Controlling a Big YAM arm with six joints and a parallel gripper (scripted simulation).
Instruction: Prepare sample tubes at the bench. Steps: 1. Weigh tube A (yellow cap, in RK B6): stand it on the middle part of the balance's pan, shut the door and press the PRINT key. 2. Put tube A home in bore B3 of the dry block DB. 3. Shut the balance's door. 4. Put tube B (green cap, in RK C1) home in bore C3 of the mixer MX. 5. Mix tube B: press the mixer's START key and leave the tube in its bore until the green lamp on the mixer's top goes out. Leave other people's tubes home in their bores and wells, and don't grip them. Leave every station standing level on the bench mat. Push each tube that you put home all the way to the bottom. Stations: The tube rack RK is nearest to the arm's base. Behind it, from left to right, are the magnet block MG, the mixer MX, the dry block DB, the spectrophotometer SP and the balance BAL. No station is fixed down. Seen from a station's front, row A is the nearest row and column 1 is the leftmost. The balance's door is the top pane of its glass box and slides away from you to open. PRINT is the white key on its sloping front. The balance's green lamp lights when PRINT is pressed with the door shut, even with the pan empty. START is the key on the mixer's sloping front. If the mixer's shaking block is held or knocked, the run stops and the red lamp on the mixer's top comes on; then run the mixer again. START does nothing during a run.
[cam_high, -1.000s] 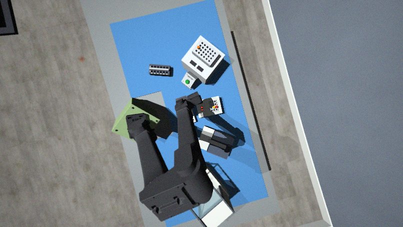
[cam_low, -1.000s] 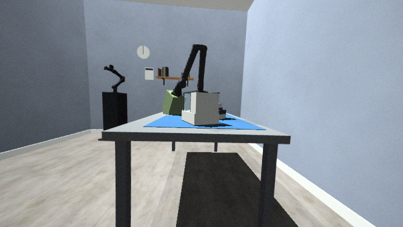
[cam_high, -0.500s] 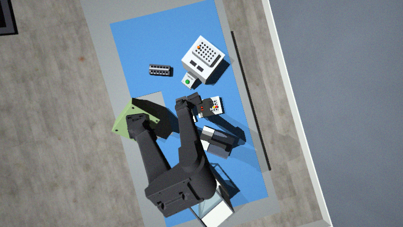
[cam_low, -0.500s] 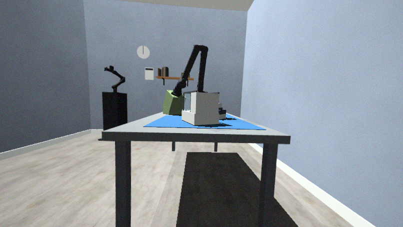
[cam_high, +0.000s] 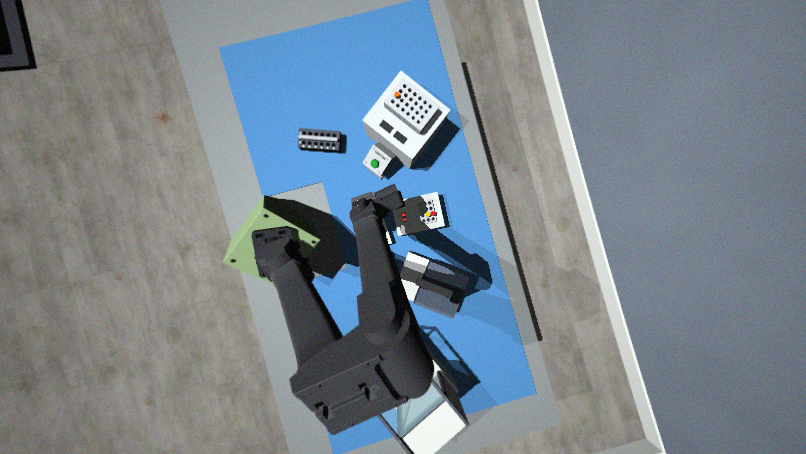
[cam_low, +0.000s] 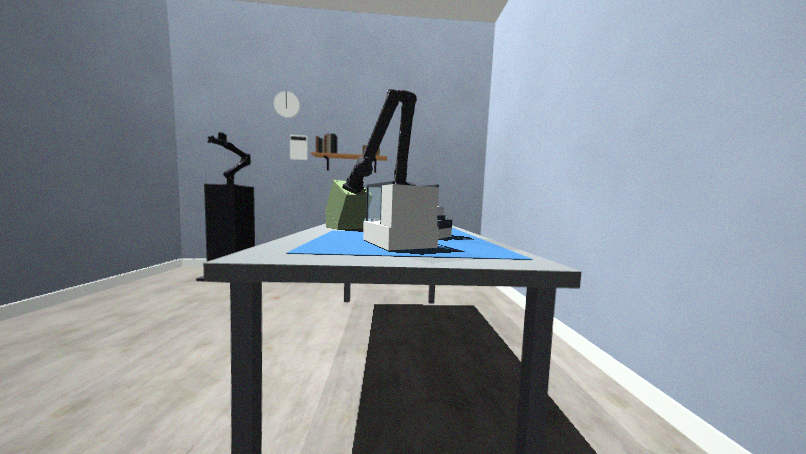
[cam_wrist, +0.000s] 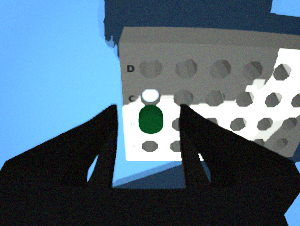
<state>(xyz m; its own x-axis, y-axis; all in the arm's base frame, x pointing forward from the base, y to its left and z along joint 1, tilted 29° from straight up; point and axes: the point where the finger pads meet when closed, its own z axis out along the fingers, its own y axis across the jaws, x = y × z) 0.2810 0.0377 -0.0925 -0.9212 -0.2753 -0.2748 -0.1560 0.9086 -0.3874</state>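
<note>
Now: the white rack RK 5 cm to the right of my hand and 3 cm below it. From my hand the other things lie so: magnet block MG (26 cm to the left, 12 cm behind, 3 cm below); dry block DB (15 cm ahead, 3 cm to the right, 2 cm below); mixer's green start key (15 cm to the left, 4 cm ahead, 2 cm above).
</note>
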